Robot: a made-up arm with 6 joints.
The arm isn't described. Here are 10 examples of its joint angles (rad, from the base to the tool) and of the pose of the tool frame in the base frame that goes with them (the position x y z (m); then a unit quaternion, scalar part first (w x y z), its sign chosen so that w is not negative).
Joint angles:
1: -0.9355 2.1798 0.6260 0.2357 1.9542 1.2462
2: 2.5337 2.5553 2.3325 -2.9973 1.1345 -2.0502
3: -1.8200 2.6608 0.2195 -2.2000 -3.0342 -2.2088
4: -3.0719 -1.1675 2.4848 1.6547 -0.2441 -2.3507
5: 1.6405 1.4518 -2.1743 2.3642 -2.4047 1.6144
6: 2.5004 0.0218 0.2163 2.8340 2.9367 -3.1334
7: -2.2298 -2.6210 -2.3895 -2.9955 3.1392 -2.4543
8: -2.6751 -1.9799 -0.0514 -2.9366 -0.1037 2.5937
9: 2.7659 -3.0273 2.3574 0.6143 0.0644 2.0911
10: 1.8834 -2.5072 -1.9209 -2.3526 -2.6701 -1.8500
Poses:
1: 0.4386 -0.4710 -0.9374 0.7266 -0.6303 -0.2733 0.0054
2: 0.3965 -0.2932 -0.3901 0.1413 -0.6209 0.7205 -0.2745
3: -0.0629 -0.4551 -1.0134 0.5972 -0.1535 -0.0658 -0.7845
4: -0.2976 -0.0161 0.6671 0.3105 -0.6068 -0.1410 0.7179
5: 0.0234 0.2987 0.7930 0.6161 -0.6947 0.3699 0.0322
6: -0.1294 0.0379 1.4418 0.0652 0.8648 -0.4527 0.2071
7: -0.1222 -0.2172 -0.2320 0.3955 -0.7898 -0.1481 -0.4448
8: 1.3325 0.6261 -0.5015 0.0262 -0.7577 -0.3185 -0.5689
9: 0.5966 -0.2814 0.2540 0.8728 0.0083 0.3041 -0.3818
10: -0.1449 0.1505 -0.5970 0.3430 0.3530 -0.6356 0.5947
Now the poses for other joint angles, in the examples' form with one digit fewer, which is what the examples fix.
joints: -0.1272 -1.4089 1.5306 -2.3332 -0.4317 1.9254
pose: -0.484 0.151 1.199 0.934 -0.182 0.183 -0.246
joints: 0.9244 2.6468 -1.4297 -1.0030 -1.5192 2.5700
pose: 0.473 0.926 -0.060 0.057 0.417 -0.255 -0.870
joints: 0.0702 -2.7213 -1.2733 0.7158 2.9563 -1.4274
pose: 0.166 0.069 -0.860 0.425 0.400 -0.262 -0.768
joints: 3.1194 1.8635 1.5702 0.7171 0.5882 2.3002
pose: -0.310 -0.092 -0.883 0.341 -0.019 0.915 -0.214
